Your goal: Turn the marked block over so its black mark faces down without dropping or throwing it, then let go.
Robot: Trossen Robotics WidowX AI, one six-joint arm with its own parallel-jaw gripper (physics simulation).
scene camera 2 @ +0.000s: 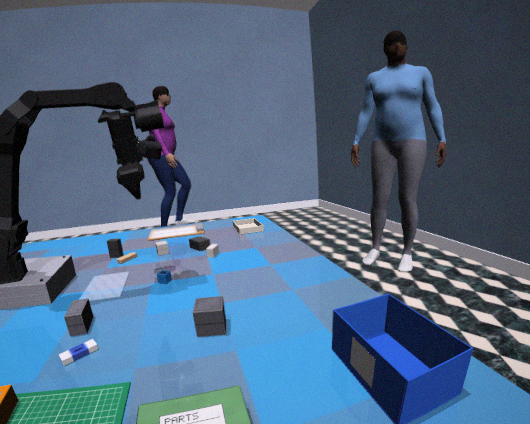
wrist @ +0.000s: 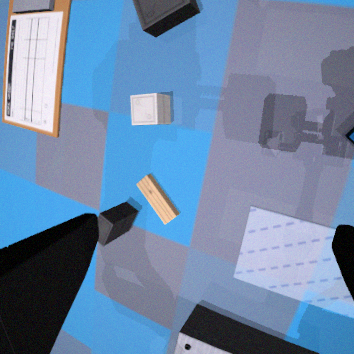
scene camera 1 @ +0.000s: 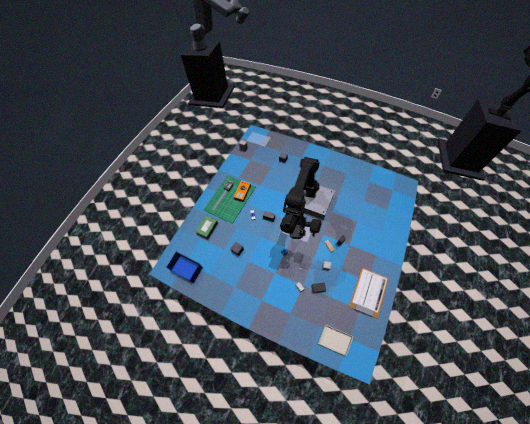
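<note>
A small blue block rests on the blue and grey tiled mat. At the right edge of the wrist view, a corner of the blue block shows with a black border. Whether this border is the black mark, and which way the mark faces, I cannot tell for certain. My gripper is open and empty, pointing down high above the mat, on the arm-base side of the blue block. Its two dark fingers stand wide apart in the wrist view.
A wooden piece, an upright dark block and a white block lie nearby. A blue bin, a clipboard and several dark blocks stand farther off.
</note>
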